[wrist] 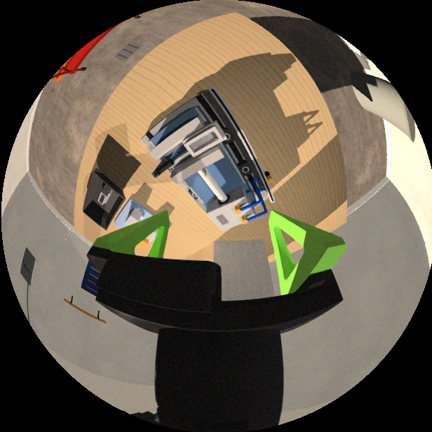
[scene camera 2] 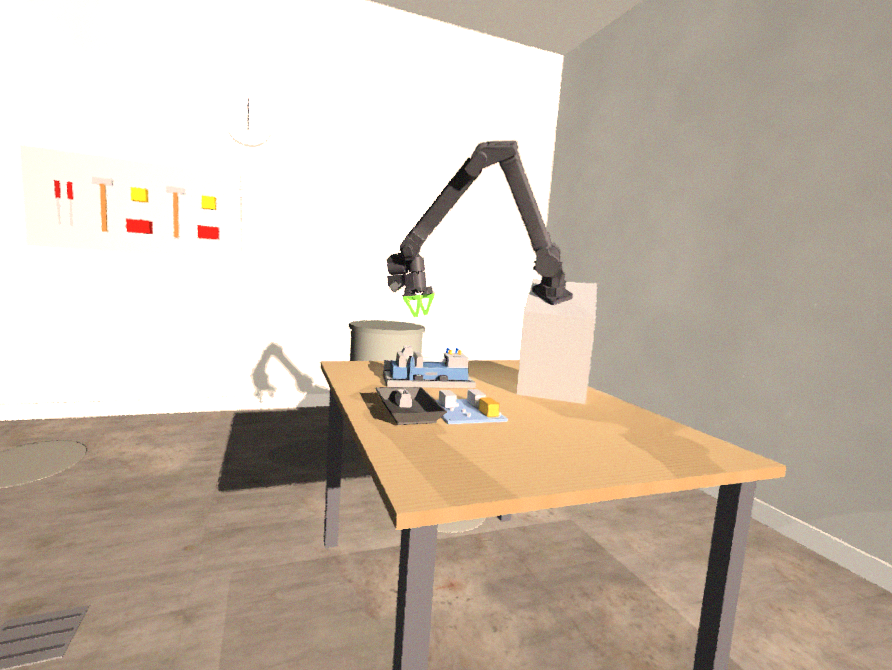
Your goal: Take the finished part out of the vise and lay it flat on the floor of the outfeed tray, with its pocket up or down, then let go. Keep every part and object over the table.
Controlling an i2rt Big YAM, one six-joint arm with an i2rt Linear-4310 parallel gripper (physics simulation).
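Places are measured from the arm's base along level axes (x down, y ahead, z right), in metres.
Where they show: gripper, fingertip midpoint: (scene camera 2: 420, 315); arm's base at its link origin: (scene camera 2: 552, 294).
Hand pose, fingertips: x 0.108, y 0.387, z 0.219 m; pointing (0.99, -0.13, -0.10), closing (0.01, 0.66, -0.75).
Things, the pixels of their top centre, and the offset from my fingertips. "spot": a spot on its surface instead.
- vise at its top centre: (scene camera 2: 429, 353) dx +0.127, dy -0.025, dz -0.040 m
- dark outfeed tray at a spot on its surface: (scene camera 2: 414, 416) spot: dx +0.196, dy +0.181, dz -0.493 m
- small pocketed block at its top centre: (scene camera 2: 403, 391) dx +0.179, dy +0.158, dz -0.331 m
- light-blue board at a spot on its surface: (scene camera 2: 461, 416) spot: dx +0.218, dy +0.033, dz -0.454 m
- yellow block at its top centre: (scene camera 2: 489, 400) dx +0.182, dy -0.054, dz -0.442 m
The vise (scene camera 2: 439, 372) (wrist: 222, 172) is blue and grey and stands at the table's far end. The finished part (wrist: 205, 141), a pale block with a rectangular pocket facing up, shows at the vise jaws in the wrist view; in the scene view it is too small to tell from the jaws. The dark outfeed tray (scene camera 2: 414, 416) (wrist: 97, 212) lies in front of the vise in the scene view, with a small pocketed block (scene camera 2: 404, 398) (wrist: 103, 196) in it. My gripper (scene camera 2: 418, 315) (wrist: 218, 215) is wide open and empty, high above the vise, fingers pointing down.
A light-blue board (scene camera 2: 461, 416) with pale blocks and a yellow block (scene camera 2: 488, 407) (wrist: 142, 244) lies beside the tray. Blue hoses (wrist: 255, 215) stand at the vise's end. The arm's pale pedestal (scene camera 2: 553, 353) (wrist: 245, 270) stands at the table's right side. A drum (scene camera 2: 385, 342) stands behind the table.
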